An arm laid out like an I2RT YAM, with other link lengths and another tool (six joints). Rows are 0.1 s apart.
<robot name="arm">
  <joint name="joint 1" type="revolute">
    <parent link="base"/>
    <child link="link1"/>
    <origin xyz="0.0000 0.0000 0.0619" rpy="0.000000 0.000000 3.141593"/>
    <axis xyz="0 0 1"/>
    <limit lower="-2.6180" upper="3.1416"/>
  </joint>
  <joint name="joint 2" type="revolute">
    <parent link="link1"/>
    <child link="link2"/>
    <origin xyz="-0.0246 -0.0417 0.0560" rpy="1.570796 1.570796 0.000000"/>
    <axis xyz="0 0 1"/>
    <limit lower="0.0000" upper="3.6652"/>
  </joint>
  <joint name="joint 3" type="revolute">
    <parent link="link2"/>
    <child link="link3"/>
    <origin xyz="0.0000 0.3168 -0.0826" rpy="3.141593 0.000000 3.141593"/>
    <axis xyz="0 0 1"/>
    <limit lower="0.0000" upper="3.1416"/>
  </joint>
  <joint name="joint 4" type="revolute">
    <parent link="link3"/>
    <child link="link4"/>
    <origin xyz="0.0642 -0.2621 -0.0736" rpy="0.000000 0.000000 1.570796"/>
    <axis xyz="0 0 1"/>
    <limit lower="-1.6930" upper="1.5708"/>
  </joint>
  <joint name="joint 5" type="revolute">
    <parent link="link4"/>
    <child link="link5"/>
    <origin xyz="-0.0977 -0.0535 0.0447" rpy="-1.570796 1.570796 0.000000"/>
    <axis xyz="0 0 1"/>
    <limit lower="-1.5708" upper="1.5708"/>
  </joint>
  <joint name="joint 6" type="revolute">
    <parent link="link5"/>
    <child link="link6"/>
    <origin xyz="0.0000 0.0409 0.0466" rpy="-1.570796 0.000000 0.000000"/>
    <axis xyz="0 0 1"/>
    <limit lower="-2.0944" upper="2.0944"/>
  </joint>
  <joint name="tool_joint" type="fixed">
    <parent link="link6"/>
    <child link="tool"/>
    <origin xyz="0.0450 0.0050 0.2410" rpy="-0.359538 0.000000 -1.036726"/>
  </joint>
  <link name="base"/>
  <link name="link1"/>
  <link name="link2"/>
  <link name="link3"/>
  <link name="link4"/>
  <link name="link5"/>
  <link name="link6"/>
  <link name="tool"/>
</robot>
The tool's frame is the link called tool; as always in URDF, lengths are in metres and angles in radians.
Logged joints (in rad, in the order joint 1, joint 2, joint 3, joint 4, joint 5, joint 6), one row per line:
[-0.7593 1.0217 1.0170 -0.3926 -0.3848 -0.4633]
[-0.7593 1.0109 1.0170 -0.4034 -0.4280 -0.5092]
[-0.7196 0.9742 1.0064 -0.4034 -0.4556 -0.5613]
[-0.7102 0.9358 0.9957 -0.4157 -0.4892 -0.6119]
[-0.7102 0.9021 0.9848 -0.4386 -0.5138 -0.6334]
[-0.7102 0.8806 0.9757 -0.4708 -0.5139 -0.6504]
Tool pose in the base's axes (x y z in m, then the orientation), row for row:
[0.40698 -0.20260 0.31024 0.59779 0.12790 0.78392 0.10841]
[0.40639 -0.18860 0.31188 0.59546 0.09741 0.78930 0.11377]
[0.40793 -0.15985 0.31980 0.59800 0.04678 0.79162 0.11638]
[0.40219 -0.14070 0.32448 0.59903 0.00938 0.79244 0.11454]
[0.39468 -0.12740 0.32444 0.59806 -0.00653 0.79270 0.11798]
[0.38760 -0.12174 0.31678 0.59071 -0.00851 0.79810 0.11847]
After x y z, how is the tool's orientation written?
As a quaternion, w x y z.
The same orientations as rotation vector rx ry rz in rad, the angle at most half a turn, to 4 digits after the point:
[0.2968 1.8190 0.2515]
[0.2262 1.8332 0.2642]
[0.1085 1.8367 0.2700]
[0.0218 1.8378 0.2656]
[-0.0152 1.8391 0.2737]
[-0.0198 1.8573 0.2757]

